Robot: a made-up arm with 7 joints.
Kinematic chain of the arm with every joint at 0, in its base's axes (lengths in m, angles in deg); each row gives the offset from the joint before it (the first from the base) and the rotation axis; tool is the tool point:
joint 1: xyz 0 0.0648 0 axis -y
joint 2: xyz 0 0.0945 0 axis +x
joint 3: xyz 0 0 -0.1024 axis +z
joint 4: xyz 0 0 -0.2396 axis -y
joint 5: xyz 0 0 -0.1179 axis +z
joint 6: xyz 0 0 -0.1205 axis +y
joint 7: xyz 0 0 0 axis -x
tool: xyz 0 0 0
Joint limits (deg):
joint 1: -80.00..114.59
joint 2: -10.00..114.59
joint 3: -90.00..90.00
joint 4: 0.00..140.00
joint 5: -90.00..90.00
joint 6: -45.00..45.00
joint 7: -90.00..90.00
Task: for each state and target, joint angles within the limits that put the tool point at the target. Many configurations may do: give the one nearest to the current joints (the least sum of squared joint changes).
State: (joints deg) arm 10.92 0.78 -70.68 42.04 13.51 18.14 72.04
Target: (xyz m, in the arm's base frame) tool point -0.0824 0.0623 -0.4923
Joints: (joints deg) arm -13.66 12.25 -79.76 58.68 13.51 18.14 72.04
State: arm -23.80 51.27 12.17 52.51 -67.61 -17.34 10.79
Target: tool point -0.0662 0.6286 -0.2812
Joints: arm -41.77 57.10 16.85 37.19 -67.61 -17.34 10.79
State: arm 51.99 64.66 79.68 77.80 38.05 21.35 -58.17
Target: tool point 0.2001 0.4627 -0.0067
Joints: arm 49.42 28.18 57.14 104.80 38.05 21.35 -58.17
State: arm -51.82 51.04 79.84 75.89 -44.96 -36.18 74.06
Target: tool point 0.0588 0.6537 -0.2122
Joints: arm -10.64 53.99 53.45 43.07 -44.96 -36.18 74.06
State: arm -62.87 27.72 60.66 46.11 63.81 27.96 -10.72
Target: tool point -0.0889 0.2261 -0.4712
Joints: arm -32.25 -8.75 37.22 68.19 63.81 27.96 -10.72
